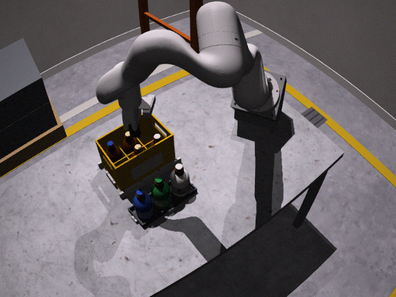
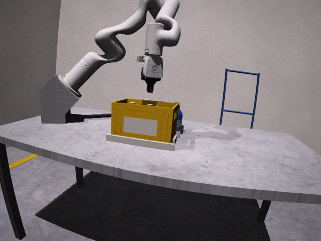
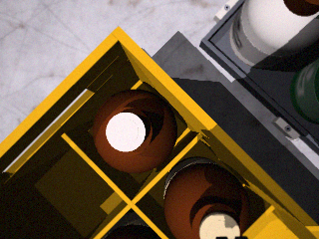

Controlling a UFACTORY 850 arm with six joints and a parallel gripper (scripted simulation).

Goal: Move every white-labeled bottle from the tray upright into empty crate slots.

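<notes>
My hand is 160 mm to the right of the white-labeled bottle, 150 mm above it and 90 mm past it. From my hand the other things lie so: crate (160 mm below, 40 mm to the right, 10 mm ahead); green bottle (180 mm to the left, 150 mm below); blue bottle (200 mm to the left, 150 mm below, 80 mm ahead).
</notes>
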